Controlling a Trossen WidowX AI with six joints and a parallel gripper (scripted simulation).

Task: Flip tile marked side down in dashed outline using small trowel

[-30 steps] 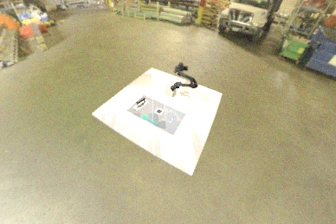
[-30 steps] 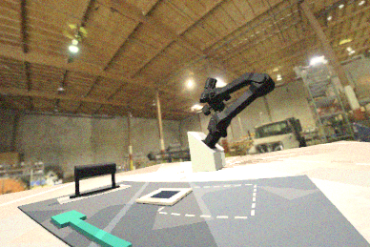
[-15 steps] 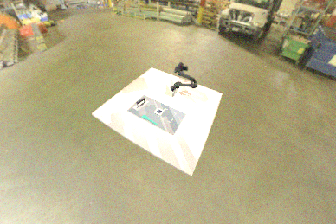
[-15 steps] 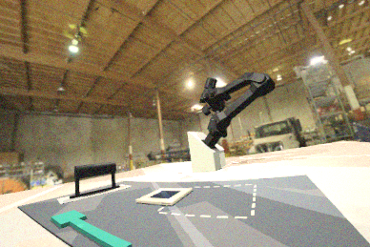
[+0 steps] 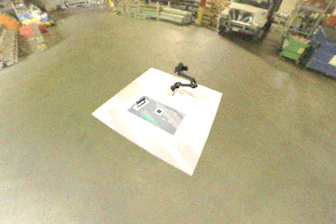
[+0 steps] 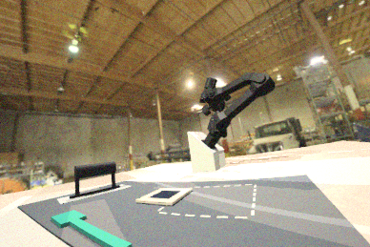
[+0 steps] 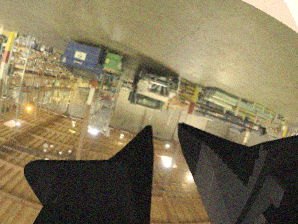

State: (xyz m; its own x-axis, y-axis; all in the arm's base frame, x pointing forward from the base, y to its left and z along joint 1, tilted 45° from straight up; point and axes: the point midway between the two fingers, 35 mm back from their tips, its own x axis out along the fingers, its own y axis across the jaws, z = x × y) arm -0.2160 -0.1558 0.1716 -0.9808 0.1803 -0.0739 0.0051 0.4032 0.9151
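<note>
The dark mat lies 660 mm ahead of my gripper tip, 340 mm below it and 10 mm to the left of it. The rest, counted from my gripper tip: tile: 630 mm ahead, 320 mm below, 30 mm to the left; then teal T-shaped piece: 800 mm ahead, 320 mm below.
</note>
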